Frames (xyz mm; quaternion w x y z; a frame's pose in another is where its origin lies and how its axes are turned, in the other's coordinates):
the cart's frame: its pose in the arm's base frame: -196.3 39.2 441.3 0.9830 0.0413 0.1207 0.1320
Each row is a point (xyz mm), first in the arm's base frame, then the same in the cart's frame.
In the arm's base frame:
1: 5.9 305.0 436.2
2: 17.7 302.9 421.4
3: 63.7 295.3 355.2
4: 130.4 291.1 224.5
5: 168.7 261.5 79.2
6: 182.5 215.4 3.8
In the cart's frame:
1: 262.0 204.6 32.1
2: 275.9 198.0 20.9
3: 331.9 171.7 -31.4
4: 422.8 136.2 -141.1
5: 483.5 81.8 -270.7
6: 501.1 25.5 -337.9

